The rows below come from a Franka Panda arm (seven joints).
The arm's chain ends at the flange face. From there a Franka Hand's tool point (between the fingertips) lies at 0.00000 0.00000 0.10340 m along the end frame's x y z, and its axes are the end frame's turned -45 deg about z.
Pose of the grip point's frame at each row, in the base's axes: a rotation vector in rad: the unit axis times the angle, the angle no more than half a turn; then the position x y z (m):
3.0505, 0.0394, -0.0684, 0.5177, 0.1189, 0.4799
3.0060, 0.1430, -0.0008, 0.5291, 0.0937, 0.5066
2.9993, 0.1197, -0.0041, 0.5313, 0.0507, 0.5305
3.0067, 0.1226, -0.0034, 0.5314, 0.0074, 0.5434
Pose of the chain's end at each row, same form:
2.8245, -1.1274, -0.0105, 0.5222, 0.1283, 0.5828
2.8403, -1.0213, 0.0757, 0.5285, 0.1073, 0.6091
2.8249, -1.0402, 0.0769, 0.5310, 0.0651, 0.6329
2.8326, -1.0402, 0.0734, 0.5311, 0.0210, 0.6459

